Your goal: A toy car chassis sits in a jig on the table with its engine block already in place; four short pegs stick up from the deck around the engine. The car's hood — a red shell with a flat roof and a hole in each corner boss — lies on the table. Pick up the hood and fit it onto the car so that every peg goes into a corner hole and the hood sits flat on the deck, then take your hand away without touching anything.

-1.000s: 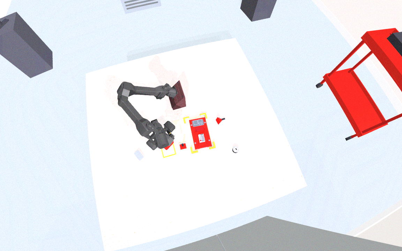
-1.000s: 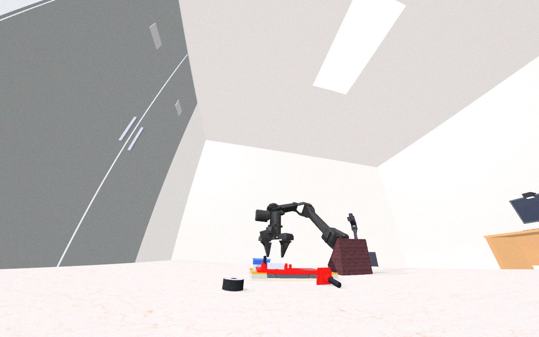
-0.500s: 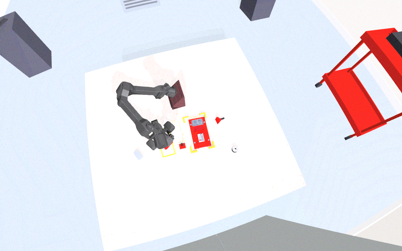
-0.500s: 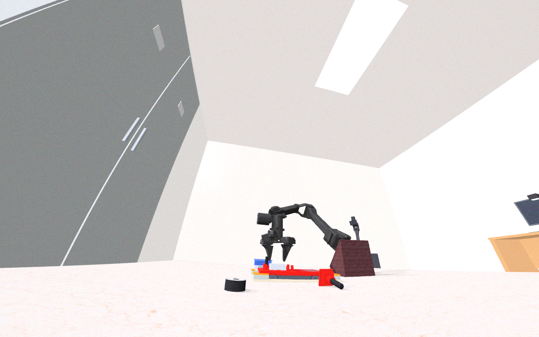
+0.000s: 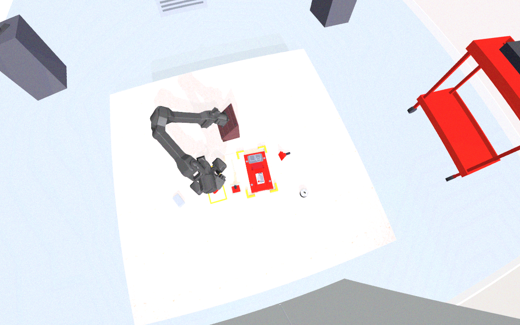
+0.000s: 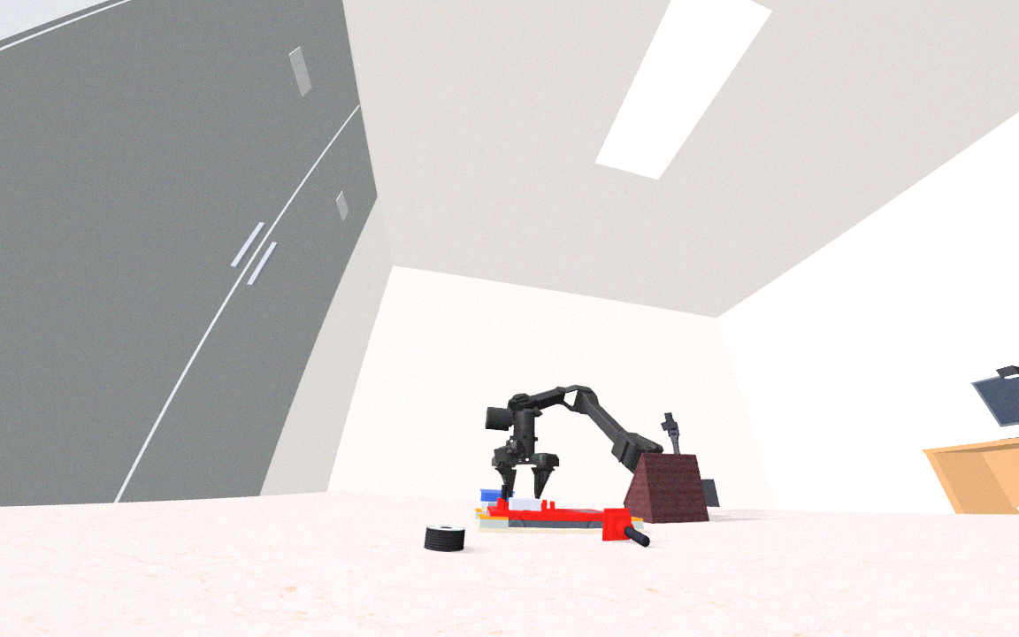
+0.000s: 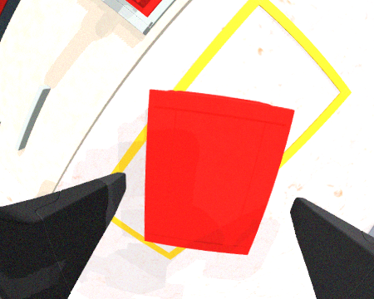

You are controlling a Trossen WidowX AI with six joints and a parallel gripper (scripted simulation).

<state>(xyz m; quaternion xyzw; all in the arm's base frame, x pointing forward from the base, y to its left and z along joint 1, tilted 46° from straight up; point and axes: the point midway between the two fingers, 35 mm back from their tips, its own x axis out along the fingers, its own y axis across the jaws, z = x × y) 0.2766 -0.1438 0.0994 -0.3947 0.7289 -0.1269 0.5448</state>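
My gripper tip is now 2 cm above the red hood. Also, from my gripper tip: black wheel 39 cm to the left, 23 cm ahead, 2 cm below.
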